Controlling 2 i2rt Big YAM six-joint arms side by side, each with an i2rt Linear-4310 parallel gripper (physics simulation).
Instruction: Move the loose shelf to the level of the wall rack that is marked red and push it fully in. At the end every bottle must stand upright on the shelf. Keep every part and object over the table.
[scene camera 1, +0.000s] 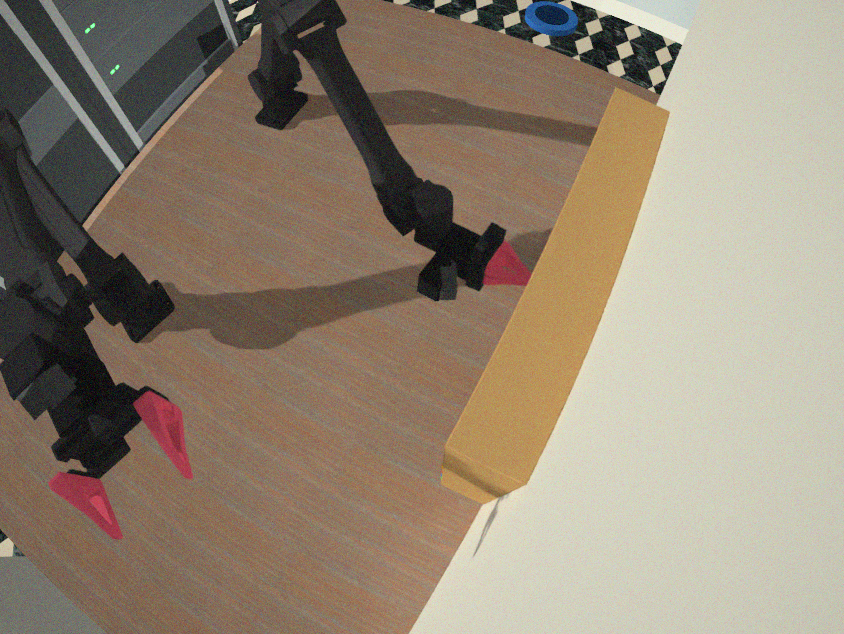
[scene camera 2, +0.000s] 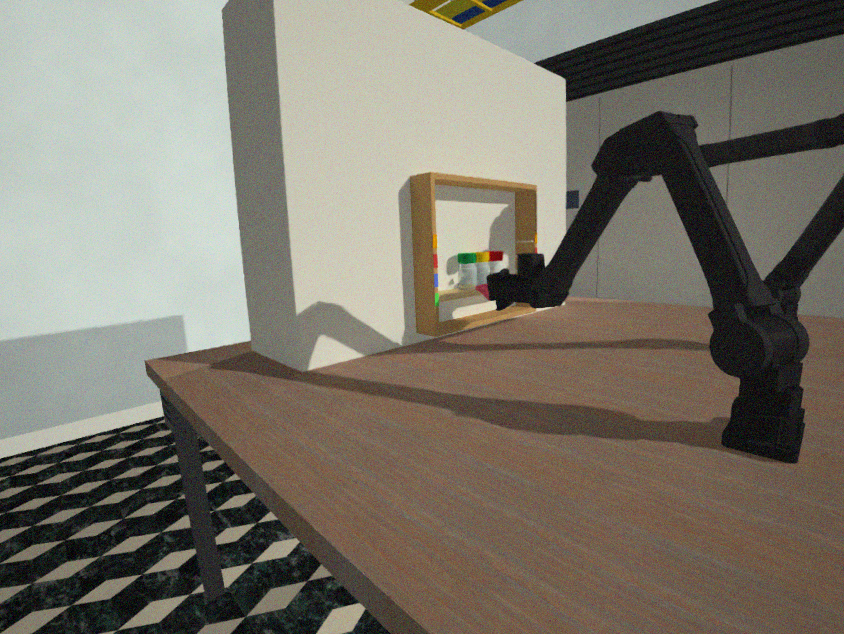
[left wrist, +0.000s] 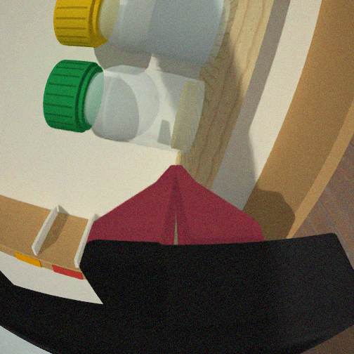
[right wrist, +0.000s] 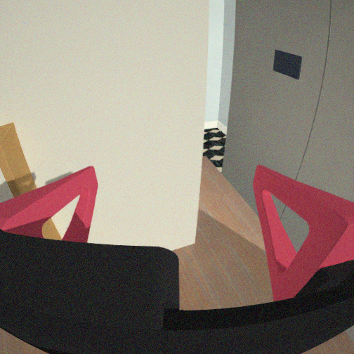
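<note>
The wooden loose shelf (scene camera 2: 457, 294) (left wrist: 227, 117) is in the wall rack (scene camera 1: 545, 307) (scene camera 2: 423, 259) (left wrist: 305, 115) (right wrist: 15, 155), near the green mark (scene camera 2: 437, 300), below the red mark (scene camera 2: 435, 260) (left wrist: 67, 272). The green-capped bottle (scene camera 2: 466, 274) (left wrist: 150, 107), yellow-capped bottle (scene camera 2: 482, 273) (left wrist: 165, 25) and a bottle with a red cap (scene camera 2: 496, 255) stand upright on it. My left gripper (scene camera 1: 529, 278) (scene camera 2: 480, 290) (left wrist: 175, 174) is shut and empty, its tips at the shelf's front edge beside the green-capped bottle. My right gripper (scene camera 1: 156, 507) (right wrist: 174, 174) is open and empty, away from the rack.
The rack is mounted on a cream wall panel (scene camera 1: 716, 341) (scene camera 2: 354, 136) (right wrist: 135, 100) that stands on the wooden table (scene camera 1: 327, 436) (scene camera 2: 545, 532). White ledges (left wrist: 46, 230) stick out inside the rack's side board near the orange mark (left wrist: 28, 259) and red mark.
</note>
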